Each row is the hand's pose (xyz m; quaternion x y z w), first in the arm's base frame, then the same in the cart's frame.
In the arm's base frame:
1: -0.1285 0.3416 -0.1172 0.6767 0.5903 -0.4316 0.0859
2: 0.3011 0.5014 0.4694 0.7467 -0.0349 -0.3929 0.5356
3: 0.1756 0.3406 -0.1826 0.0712 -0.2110 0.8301 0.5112
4: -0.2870 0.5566 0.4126 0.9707 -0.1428 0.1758 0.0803
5: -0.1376 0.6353 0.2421 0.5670 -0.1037 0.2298 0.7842
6: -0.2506 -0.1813 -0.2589 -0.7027 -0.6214 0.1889 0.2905
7: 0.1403 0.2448 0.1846 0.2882 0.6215 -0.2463 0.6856
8: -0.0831 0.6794 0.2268 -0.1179 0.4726 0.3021 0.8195
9: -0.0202 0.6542 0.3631 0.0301 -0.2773 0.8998 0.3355
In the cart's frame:
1: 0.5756 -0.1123 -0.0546 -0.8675 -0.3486 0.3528 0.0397
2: 0.8981 -0.2683 0.5979 0.7475 -0.3014 -0.4833 0.3417
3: 0.8232 -0.2987 -0.0805 -0.0473 -0.3000 0.6129 0.7295
4: 0.4848 0.1394 0.4750 0.8568 -0.4629 0.2132 0.0784
5: 0.6795 0.1141 0.3370 0.5156 -0.3557 0.0048 0.7795
6: 0.1917 -0.4443 -0.2801 -0.8656 -0.3899 -0.0011 0.3142
7: 0.6708 -0.3629 0.2629 0.5226 0.4462 -0.4030 0.6044
8: 0.7512 0.1156 0.3349 0.0528 0.4025 0.0302 0.9134
9: 0.7600 0.0531 0.4734 -0.1208 -0.3377 0.7291 0.5829

